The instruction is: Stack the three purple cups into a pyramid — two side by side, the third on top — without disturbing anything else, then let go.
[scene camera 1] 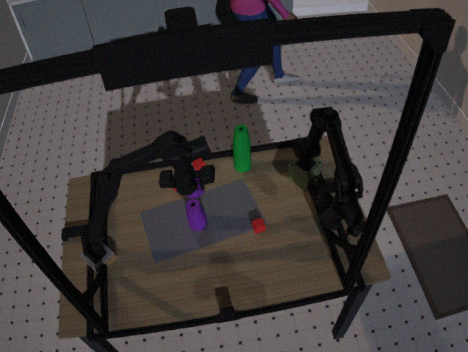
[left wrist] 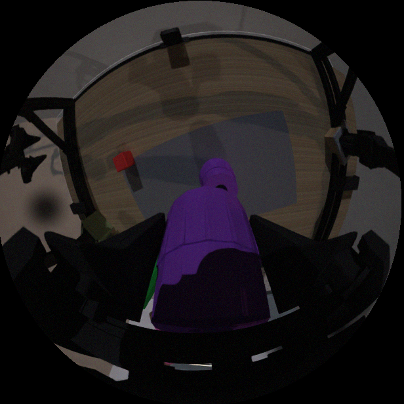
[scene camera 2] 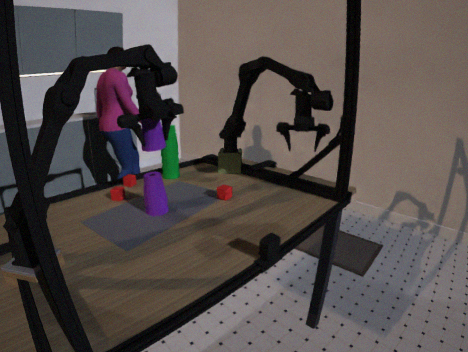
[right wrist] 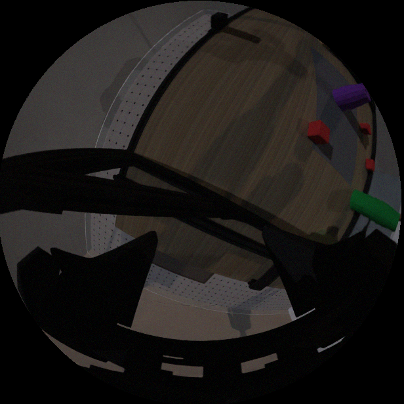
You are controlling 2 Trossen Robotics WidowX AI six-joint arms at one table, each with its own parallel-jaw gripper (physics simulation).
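Frame: origin at the left arm's base, x down, y ahead, z right, level; metres.
Seen in the pictures: left gripper, between the fingertips: [scene camera 2: 155, 143]; right gripper, between the fingertips: [scene camera 2: 302, 151]; left arm's base, origin of its link: [scene camera 1: 96, 253] [scene camera 2: 31, 258]; right arm's base, origin of its link: [scene camera 1: 305, 163] [scene camera 2: 230, 151].
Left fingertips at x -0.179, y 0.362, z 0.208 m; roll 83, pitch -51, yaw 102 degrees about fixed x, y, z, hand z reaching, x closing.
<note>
Offsets run from my left fingertips to a thing's top centre. "pt": to the spot under its first point. Level surfaces: height alone.
One purple cup @[dx +0.095, dy -0.004, dz -0.015 m] [scene camera 1: 196, 216] [scene camera 2: 155, 195] [right wrist: 349, 97] stands upside down on the grey mat @[dx +0.220 m] [scene camera 1: 162, 240] [scene camera 2: 120, 231] [left wrist: 265, 150]; in the left wrist view that cup [left wrist: 217, 172] is partly hidden. My left gripper [scene camera 2: 155, 142] [left wrist: 208, 219] is shut on another purple cup @[dx -0.077, dy +0.005, dz -0.010 m] [scene camera 1: 197, 189] [scene camera 2: 153, 131] [left wrist: 207, 235]. It holds this cup upside down, in the air, behind and above the standing one, apart from it. I cannot make out a third purple cup as a separate thing. My right gripper [scene camera 2: 303, 150] [right wrist: 210, 234] is open and empty, high at the right side.
A tall green object [scene camera 1: 242, 150] [scene camera 2: 171, 155] [right wrist: 374, 209] stands at the back. A red cube @[dx +0.180, dy +0.126, dz +0.192 m] [scene camera 1: 258, 225] [scene camera 2: 224, 192] [left wrist: 124, 160] [right wrist: 318, 131] lies by the mat's right edge. Two more red cubes, one left [scene camera 2: 118, 193] and one farther back @[pt dx +0.180, dy +0.211, dz -0.192 m] [scene camera 1: 198, 164] [scene camera 2: 129, 180], lie behind the mat. Frame bars surround the table.
</note>
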